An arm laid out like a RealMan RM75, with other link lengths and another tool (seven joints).
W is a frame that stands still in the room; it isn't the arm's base.
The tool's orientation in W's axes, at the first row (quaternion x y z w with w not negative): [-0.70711, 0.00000, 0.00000, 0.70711]
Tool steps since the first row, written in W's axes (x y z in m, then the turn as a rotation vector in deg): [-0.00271, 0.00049, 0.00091, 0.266, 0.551, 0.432]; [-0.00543, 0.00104, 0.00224, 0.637, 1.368, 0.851]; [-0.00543, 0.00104, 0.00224, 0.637, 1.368, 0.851]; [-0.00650, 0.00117, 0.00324, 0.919, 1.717, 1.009]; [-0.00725, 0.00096, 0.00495, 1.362, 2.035, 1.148]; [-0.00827, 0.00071, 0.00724, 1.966, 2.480, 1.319]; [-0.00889, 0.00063, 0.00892, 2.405, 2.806, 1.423]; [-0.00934, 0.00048, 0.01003, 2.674, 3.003, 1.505]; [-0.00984, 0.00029, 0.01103, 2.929, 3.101, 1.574]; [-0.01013, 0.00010, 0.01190, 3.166, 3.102, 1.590]
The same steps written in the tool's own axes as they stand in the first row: [-0.00271, -0.00091, 0.00049, 0.266, -0.432, 0.551]; [-0.00543, -0.00224, 0.00104, 0.637, -0.851, 1.368]; [-0.00543, -0.00224, 0.00104, 0.637, -0.851, 1.368]; [-0.00650, -0.00324, 0.00117, 0.919, -1.009, 1.717]; [-0.00725, -0.00495, 0.00096, 1.362, -1.148, 2.035]; [-0.00827, -0.00724, 0.00071, 1.966, -1.319, 2.480]; [-0.00889, -0.00892, 0.00063, 2.405, -1.423, 2.806]; [-0.00934, -0.01003, 0.00048, 2.674, -1.505, 3.003]; [-0.00984, -0.01103, 0.00029, 2.929, -1.574, 3.101]; [-0.01013, -0.01190, 0.00010, 3.166, -1.590, 3.102]
